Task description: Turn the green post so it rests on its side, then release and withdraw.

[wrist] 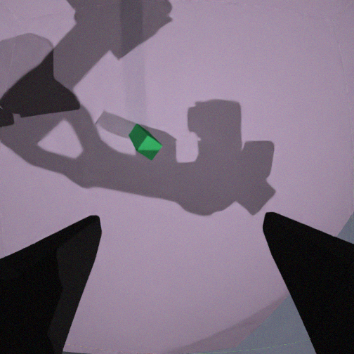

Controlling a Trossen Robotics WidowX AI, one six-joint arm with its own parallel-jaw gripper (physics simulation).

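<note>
The green post shows left of the middle in the wrist view, with brighter and darker green faces towards the camera. It looks short and angled from here, and I cannot tell whether it stands upright or is tilted. A grey shadow stretches from it to the upper left. My gripper is open, with its two black fingers wide apart and nothing between them. The post is beyond the fingertips, a little left of the midline between them, and apart from both fingers.
The pale pink round surface lies under the post. Its curved edge shows at the lower right, with a blue-grey area beyond it. Large shadows of the arm cross the surface around the post. Darker patches show at the left edge.
</note>
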